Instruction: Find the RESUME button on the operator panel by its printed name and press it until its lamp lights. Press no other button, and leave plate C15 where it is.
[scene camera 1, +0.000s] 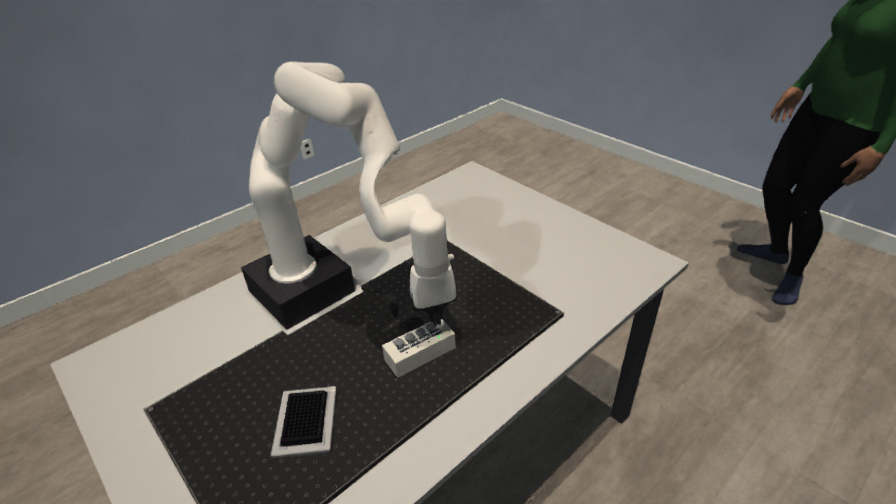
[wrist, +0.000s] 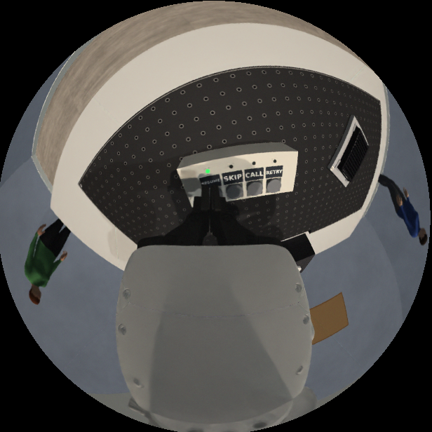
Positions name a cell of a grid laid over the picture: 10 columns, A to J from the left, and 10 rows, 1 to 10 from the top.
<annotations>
The gripper shows in scene camera 1 (E7) and in the wrist view (E5).
</annotations>
